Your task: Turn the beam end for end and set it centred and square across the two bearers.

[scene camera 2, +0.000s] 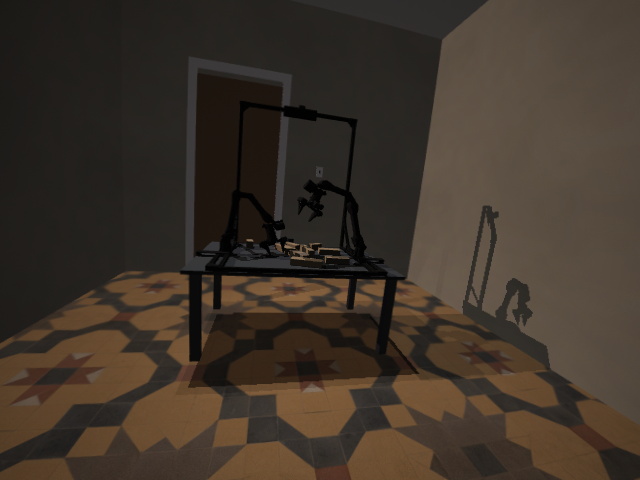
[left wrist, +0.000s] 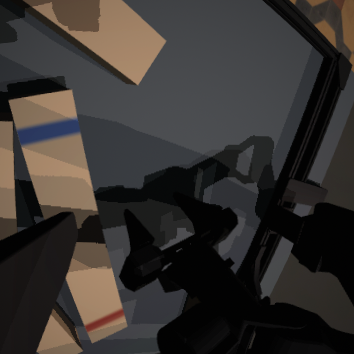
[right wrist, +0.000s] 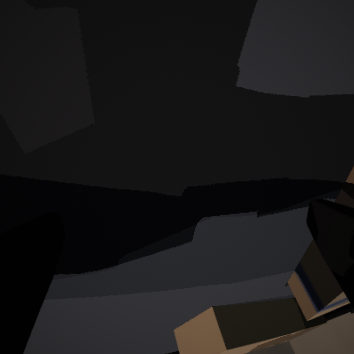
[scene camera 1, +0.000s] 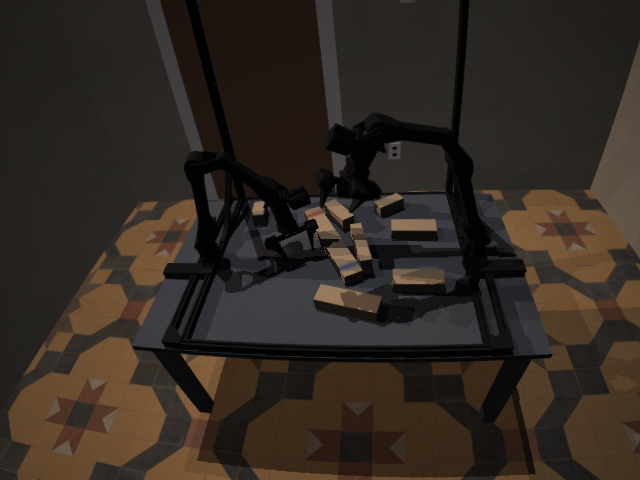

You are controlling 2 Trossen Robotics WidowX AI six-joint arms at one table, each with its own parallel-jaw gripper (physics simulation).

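Places are measured from the left arm's base along level axes (x right, y up, z back), in centimetres.
Pixels of known places: left gripper, fingertip midpoint: (scene camera 2: 303,218) (left wrist: 196,219) (scene camera 1: 335,209); right gripper, fingertip midpoint: (scene camera 2: 277,254) (left wrist: 150,201) (right wrist: 187,217) (scene camera 1: 301,256); left arm's base, link origin: (scene camera 2: 358,256) (scene camera 1: 474,251); right arm's base, link origin: (scene camera 2: 225,250) (left wrist: 279,219) (scene camera 1: 209,254).
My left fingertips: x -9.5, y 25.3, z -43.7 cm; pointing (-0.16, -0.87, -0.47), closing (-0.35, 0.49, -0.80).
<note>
Ahead of a thing's pixels: the offset from my left fingertips to its top centre. "spot": to the spot under its first point. Level surfaces: height alone.
The beam @(dz -4.6, dx +15.4, dy -23.4 cm) (scene camera 1: 332,242) (left wrist: 57,175) is a long wooden bar with a red stripe at its far end and a blue stripe at its near end. It lies slanted in the middle of the table @(dy -27.2 cm) (scene camera 1: 270,310). Two shorter wooden blocks @(dz -2.7, dx +30.4, dy -22.5 cm) (scene camera 1: 339,212) @(dz +5.9, dx +10.8, dy -20.9 cm) (scene camera 1: 361,248) lie close along its right side. I cannot tell whether the beam rests on them. My right gripper (scene camera 1: 294,236) (left wrist: 150,201) (scene camera 2: 280,235) is open and empty, low over the table just left of the beam. My left gripper (scene camera 1: 340,192) (scene camera 2: 311,207) is open and empty, high above the beam's far end.
Loose wooden blocks lie at the back right (scene camera 1: 390,205), at the right (scene camera 1: 414,228) (scene camera 1: 418,280) and at the front @(spot: dz +2.8, dx -12.7, dy -23.5 cm) (scene camera 1: 348,301). A small block @(dz -33.9, dx +32.5, dy -22.2 cm) (scene camera 1: 259,210) sits at the back left. A black frame rail (scene camera 1: 328,350) edges the table.
</note>
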